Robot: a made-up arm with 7 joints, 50 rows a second.
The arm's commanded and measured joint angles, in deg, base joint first. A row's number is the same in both.
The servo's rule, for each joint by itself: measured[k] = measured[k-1] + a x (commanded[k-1-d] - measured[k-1]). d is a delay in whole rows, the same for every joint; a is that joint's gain. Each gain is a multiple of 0.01, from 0.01 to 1. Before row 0 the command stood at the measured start. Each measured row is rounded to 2 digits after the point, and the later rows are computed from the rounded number. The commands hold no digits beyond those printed.
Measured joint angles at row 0: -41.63, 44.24, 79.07, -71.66, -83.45, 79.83, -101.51
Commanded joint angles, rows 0 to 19: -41.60, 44.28, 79.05, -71.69, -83.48, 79.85, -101.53; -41.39, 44.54, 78.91, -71.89, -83.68, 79.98, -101.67; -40.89, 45.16, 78.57, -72.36, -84.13, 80.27, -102.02; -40.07, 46.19, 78.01, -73.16, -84.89, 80.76, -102.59; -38.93, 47.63, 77.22, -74.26, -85.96, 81.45, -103.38; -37.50, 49.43, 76.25, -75.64, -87.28, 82.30, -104.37; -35.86, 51.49, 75.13, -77.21, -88.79, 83.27, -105.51; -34.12, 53.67, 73.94, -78.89, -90.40, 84.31, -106.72; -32.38, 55.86, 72.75, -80.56, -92.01, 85.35, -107.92; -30.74, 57.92, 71.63, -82.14, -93.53, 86.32, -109.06; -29.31, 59.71, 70.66, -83.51, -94.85, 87.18, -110.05; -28.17, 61.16, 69.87, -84.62, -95.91, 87.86, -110.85; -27.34, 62.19, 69.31, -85.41, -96.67, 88.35, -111.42; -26.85, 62.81, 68.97, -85.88, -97.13, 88.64, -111.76; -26.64, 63.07, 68.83, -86.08, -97.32, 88.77, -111.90; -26.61, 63.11, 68.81, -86.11, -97.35, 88.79, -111.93; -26.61, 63.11, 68.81, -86.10, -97.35, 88.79, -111.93; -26.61, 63.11, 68.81, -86.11, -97.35, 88.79, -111.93; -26.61, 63.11, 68.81, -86.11, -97.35, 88.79, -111.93; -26.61, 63.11, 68.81, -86.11, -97.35, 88.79, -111.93
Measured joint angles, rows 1 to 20: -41.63, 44.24, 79.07, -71.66, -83.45, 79.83, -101.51; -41.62, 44.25, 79.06, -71.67, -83.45, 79.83, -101.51; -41.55, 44.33, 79.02, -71.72, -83.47, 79.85, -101.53; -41.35, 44.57, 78.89, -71.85, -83.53, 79.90, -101.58; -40.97, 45.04, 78.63, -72.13, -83.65, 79.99, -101.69; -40.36, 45.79, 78.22, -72.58, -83.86, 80.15, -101.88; -39.50, 46.85, 77.65, -73.22, -84.17, 80.39, -102.15; -38.41, 48.20, 76.92, -74.06, -84.59, 80.71, -102.52; -37.12, 49.79, 76.06, -75.07, -85.11, 81.11, -102.98; -35.70, 51.55, 75.10, -76.22, -85.73, 81.58, -103.52; -34.21, 53.40, 74.09, -77.46, -86.43, 82.10, -104.13; -32.74, 55.23, 73.10, -78.73, -87.19, 82.66, -104.78; -31.37, 56.95, 72.16, -79.97, -87.97, 83.23, -105.45; -30.16, 58.47, 71.33, -81.11, -88.75, 83.79, -106.11; -29.17, 59.73, 70.65, -82.11, -89.50, 84.32, -106.73; -28.41, 60.70, 70.12, -82.94, -90.20, 84.81, -107.30; -27.87, 61.40, 69.74, -83.61, -90.84, 85.25, -107.81; -27.49, 61.90, 69.47, -84.13, -91.43, 85.64, -108.26; -27.23, 62.25, 69.28, -84.55, -91.96, 85.99, -108.66; -27.04, 62.50, 69.14, -84.88, -92.45, 86.30, -109.02
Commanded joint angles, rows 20 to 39: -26.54, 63.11, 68.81, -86.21, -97.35, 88.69, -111.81; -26.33, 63.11, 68.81, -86.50, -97.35, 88.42, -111.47; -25.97, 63.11, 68.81, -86.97, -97.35, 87.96, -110.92; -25.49, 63.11, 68.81, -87.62, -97.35, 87.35, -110.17; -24.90, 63.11, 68.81, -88.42, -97.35, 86.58, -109.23; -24.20, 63.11, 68.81, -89.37, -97.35, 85.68, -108.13; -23.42, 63.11, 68.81, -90.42, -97.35, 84.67, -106.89; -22.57, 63.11, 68.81, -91.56, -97.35, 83.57, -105.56; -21.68, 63.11, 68.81, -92.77, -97.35, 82.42, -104.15; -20.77, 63.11, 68.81, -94.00, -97.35, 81.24, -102.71; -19.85, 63.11, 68.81, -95.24, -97.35, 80.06, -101.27; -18.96, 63.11, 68.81, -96.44, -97.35, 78.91, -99.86; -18.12, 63.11, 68.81, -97.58, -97.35, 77.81, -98.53; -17.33, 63.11, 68.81, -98.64, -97.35, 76.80, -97.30; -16.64, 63.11, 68.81, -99.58, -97.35, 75.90, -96.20; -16.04, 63.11, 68.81, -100.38, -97.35, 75.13, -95.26; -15.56, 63.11, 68.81, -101.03, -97.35, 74.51, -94.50; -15.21, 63.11, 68.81, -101.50, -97.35, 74.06, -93.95; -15.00, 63.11, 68.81, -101.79, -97.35, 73.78, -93.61; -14.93, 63.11, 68.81, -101.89, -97.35, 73.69, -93.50
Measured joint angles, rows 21 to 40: -26.91, 62.68, 69.04, -85.14, -92.89, 86.57, -109.34; -26.80, 62.80, 68.97, -85.36, -93.29, 86.80, -109.61; -26.66, 62.89, 68.92, -85.60, -93.66, 86.98, -109.81; -26.45, 62.95, 68.89, -85.89, -93.99, 87.09, -109.93; -26.16, 63.00, 68.87, -86.25, -94.29, 87.12, -109.96; -25.78, 63.03, 68.85, -86.71, -94.57, 87.06, -109.88; -25.31, 63.05, 68.84, -87.27, -94.82, 86.91, -109.69; -24.74, 63.07, 68.83, -87.93, -95.05, 86.66, -109.38; -24.09, 63.08, 68.82, -88.69, -95.26, 86.32, -108.96; -23.37, 63.09, 68.82, -89.55, -95.45, 85.89, -108.43; -22.59, 63.10, 68.82, -90.48, -95.62, 85.38, -107.80; -21.77, 63.10, 68.82, -91.48, -95.78, 84.79, -107.08; -20.93, 63.10, 68.82, -92.52, -95.92, 84.14, -106.29; -20.09, 63.10, 68.82, -93.58, -96.05, 83.44, -105.44; -19.26, 63.10, 68.82, -94.64, -96.17, 82.71, -104.54; -18.47, 63.10, 68.82, -95.68, -96.28, 81.96, -103.62; -17.74, 63.10, 68.82, -96.67, -96.38, 81.21, -102.70; -17.09, 63.10, 68.82, -97.59, -96.47, 80.47, -101.80; -16.53, 63.10, 68.82, -98.41, -96.55, 79.76, -100.94; -16.07, 63.10, 68.82, -99.12, -96.62, 79.10, -100.13
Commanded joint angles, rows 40 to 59: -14.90, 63.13, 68.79, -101.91, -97.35, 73.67, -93.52; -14.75, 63.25, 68.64, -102.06, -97.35, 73.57, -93.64; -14.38, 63.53, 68.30, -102.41, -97.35, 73.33, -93.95; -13.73, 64.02, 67.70, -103.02, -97.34, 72.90, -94.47; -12.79, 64.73, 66.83, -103.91, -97.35, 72.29, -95.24; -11.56, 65.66, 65.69, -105.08, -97.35, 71.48, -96.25; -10.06, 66.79, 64.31, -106.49, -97.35, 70.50, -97.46; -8.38, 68.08, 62.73, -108.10, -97.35, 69.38, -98.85; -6.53, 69.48, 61.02, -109.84, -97.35, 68.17, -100.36; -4.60, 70.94, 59.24, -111.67, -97.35, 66.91, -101.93; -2.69, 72.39, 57.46, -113.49, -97.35, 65.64, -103.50; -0.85, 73.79, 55.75, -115.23, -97.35, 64.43, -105.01; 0.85, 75.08, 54.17, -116.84, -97.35, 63.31, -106.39; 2.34, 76.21, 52.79, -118.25, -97.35, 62.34, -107.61; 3.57, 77.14, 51.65, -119.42, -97.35, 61.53, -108.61; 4.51, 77.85, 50.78, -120.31, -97.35, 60.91, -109.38; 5.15, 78.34, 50.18, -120.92, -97.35, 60.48, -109.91; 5.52, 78.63, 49.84, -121.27, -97.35, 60.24, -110.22; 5.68, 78.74, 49.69, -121.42, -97.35, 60.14, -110.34; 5.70, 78.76, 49.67, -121.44, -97.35, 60.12, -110.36
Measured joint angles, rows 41 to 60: -15.73, 63.10, 68.82, -99.70, -96.69, 78.50, -99.40; -15.48, 63.11, 68.81, -100.16, -96.75, 77.97, -98.75; -15.26, 63.15, 68.76, -100.56, -96.80, 77.49, -98.19; -15.00, 63.26, 68.63, -100.95, -96.85, 77.03, -97.72; -14.62, 63.48, 68.36, -101.38, -96.89, 76.58, -97.36; -14.07, 63.84, 67.92, -101.91, -96.93, 76.11, -97.13; -13.32, 64.37, 67.27, -102.58, -96.97, 75.60, -97.03; -12.34, 65.07, 66.41, -103.40, -97.00, 75.04, -97.08; -11.15, 65.94, 65.34, -104.39, -97.03, 74.42, -97.27; -9.76, 66.97, 64.09, -105.53, -97.06, 73.73, -97.61; -8.21, 68.12, 62.68, -106.82, -97.09, 72.98, -98.09; -6.55, 69.36, 61.17, -108.22, -97.11, 72.17, -98.69; -4.84, 70.64, 59.60, -109.69, -97.13, 71.32, -99.39; -3.13, 71.93, 58.03, -111.19, -97.15, 70.44, -100.16; -1.49, 73.17, 56.51, -112.67, -97.17, 69.55, -100.98; 0.03, 74.32, 55.10, -114.09, -97.19, 68.67, -101.82; 1.37, 75.34, 53.85, -115.40, -97.20, 67.82, -102.65; 2.50, 76.21, 52.79, -116.56, -97.21, 67.01, -103.45; 3.41, 76.91, 51.93, -117.55, -97.22, 66.27, -104.19; 4.09, 77.44, 51.28, -118.36, -97.23, 65.60, -104.87
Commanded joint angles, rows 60 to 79: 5.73, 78.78, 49.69, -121.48, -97.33, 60.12, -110.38; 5.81, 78.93, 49.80, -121.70, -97.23, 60.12, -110.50; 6.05, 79.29, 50.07, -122.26, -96.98, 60.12, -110.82; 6.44, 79.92, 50.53, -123.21, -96.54, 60.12, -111.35; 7.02, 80.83, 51.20, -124.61, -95.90, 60.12, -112.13; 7.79, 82.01, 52.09, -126.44, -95.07, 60.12, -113.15; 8.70, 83.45, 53.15, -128.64, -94.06, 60.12, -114.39; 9.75, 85.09, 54.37, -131.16, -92.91, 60.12, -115.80; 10.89, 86.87, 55.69, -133.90, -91.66, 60.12, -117.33; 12.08, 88.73, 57.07, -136.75, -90.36, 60.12, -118.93; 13.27, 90.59, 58.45, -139.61, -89.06, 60.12, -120.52; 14.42, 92.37, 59.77, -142.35, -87.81, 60.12, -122.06; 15.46, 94.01, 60.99, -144.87, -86.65, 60.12, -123.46; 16.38, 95.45, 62.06, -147.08, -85.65, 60.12, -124.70; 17.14, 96.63, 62.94, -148.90, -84.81, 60.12, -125.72; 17.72, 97.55, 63.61, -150.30, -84.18, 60.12, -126.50; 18.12, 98.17, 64.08, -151.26, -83.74, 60.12, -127.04; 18.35, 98.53, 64.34, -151.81, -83.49, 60.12, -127.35; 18.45, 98.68, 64.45, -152.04, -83.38, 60.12, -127.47; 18.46, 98.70, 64.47, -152.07, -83.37, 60.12, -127.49
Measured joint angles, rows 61 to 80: 4.57, 77.82, 50.81, -119.01, -97.24, 65.00, -105.47; 4.92, 78.10, 50.49, -119.53, -97.25, 64.46, -106.01; 5.19, 78.34, 50.29, -119.99, -97.25, 63.98, -106.50; 5.45, 78.62, 50.23, -120.47, -97.23, 63.56, -106.98; 5.75, 79.00, 50.32, -121.05, -97.17, 63.18, -107.46; 6.13, 79.53, 50.58, -121.80, -97.06, 62.84, -107.97; 6.63, 80.25, 51.02, -122.77, -96.88, 62.54, -108.54; 7.25, 81.18, 51.64, -124.00, -96.63, 62.27, -109.18; 8.00, 82.31, 52.43, -125.50, -96.30, 62.03, -109.91; 8.87, 83.63, 53.38, -127.26, -95.88, 61.82, -110.73; 9.83, 85.11, 54.45, -129.25, -95.38, 61.63, -111.63; 10.86, 86.70, 55.61, -131.43, -94.81, 61.46, -112.61; 11.93, 88.34, 56.82, -133.72, -94.18, 61.31, -113.65; 12.99, 89.98, 58.03, -136.06, -93.50, 61.18, -114.73; 14.01, 91.57, 59.20, -138.37, -92.79, 61.06, -115.83; 14.95, 93.04, 60.28, -140.58, -92.07, 60.96, -116.92; 15.78, 94.35, 61.25, -142.62, -91.36, 60.87, -117.97; 16.48, 95.46, 62.07, -144.43, -90.67, 60.79, -118.97; 17.04, 96.35, 62.73, -145.98, -90.02, 60.72, -119.89; 17.46, 97.03, 63.23, -147.25, -89.42, 60.65, -120.72
